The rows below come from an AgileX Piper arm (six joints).
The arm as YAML. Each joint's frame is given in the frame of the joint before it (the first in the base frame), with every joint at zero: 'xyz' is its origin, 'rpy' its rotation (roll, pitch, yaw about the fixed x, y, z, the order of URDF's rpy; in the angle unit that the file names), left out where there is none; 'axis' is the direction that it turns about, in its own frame. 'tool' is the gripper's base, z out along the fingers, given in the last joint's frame.
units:
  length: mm
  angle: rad
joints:
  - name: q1
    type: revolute
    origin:
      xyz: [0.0, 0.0, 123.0]
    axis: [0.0, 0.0, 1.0]
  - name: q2
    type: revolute
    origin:
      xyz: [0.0, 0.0, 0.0]
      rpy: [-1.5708, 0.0, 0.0]
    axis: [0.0, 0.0, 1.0]
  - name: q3
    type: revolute
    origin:
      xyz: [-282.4, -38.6, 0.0]
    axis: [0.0, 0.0, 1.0]
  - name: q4
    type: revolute
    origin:
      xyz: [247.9, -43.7, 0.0]
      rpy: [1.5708, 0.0, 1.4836]
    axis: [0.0, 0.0, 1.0]
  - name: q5
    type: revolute
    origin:
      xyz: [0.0, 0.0, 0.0]
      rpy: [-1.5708, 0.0, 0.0]
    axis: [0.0, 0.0, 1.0]
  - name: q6
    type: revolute
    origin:
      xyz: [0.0, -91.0, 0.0]
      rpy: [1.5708, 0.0, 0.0]
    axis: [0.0, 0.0, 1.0]
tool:
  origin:
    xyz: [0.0, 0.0, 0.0]
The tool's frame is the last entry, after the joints.
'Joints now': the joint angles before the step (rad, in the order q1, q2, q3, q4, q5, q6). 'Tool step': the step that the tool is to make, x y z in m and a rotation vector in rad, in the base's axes. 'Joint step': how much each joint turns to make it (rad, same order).
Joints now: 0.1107 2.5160 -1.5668 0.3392 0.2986 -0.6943
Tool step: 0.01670 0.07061 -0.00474 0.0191 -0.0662 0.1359
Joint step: 0.1364 0.0891 -0.1712 0.0051 0.0144 0.0000
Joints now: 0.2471 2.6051 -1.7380 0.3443 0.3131 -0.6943
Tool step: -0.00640 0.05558 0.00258 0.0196 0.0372 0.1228
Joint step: 0.1026 0.0362 -0.1019 0.0087 0.1017 -0.0007
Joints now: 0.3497 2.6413 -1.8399 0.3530 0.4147 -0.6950
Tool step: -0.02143 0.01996 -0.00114 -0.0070 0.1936 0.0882
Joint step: 0.0386 0.0042 -0.0280 0.0173 0.2214 -0.0012
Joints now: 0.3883 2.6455 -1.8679 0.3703 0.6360 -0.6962
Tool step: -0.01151 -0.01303 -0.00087 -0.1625 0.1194 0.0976
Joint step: 0.0000 -0.0047 -0.0064 -0.1901 0.1786 0.0618
